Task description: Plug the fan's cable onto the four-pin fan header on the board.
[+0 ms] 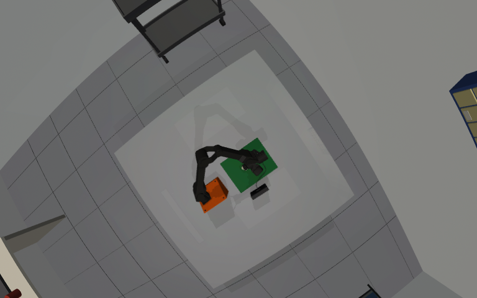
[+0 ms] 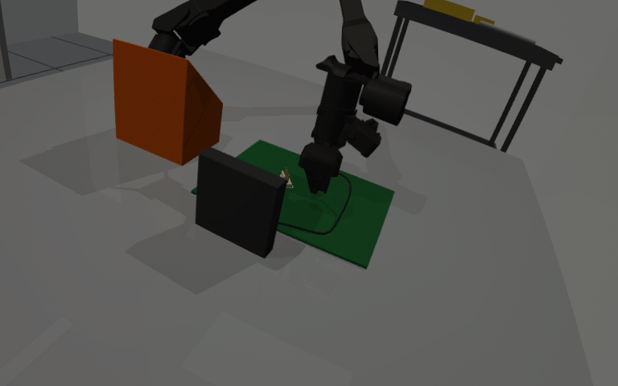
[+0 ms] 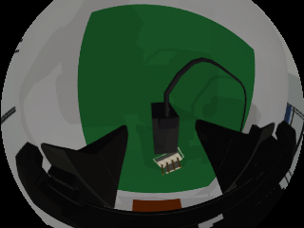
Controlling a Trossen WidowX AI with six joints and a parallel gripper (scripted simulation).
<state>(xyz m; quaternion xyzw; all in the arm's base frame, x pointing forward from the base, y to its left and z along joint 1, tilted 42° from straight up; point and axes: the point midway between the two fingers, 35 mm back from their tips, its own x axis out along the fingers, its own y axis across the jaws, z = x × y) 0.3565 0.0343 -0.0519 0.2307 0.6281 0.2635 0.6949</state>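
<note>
My gripper tip is 50 mm past the white four-pin header, 10 mm to the left of it and 20 mm above it. Also, from my gripper tip: black plug: 10 mm ahead, 10 mm above; green board: 20 mm behind, 20 mm to the right, 30 mm below; black square fan: 70 mm behind, 180 mm to the right, 40 mm above.
</note>
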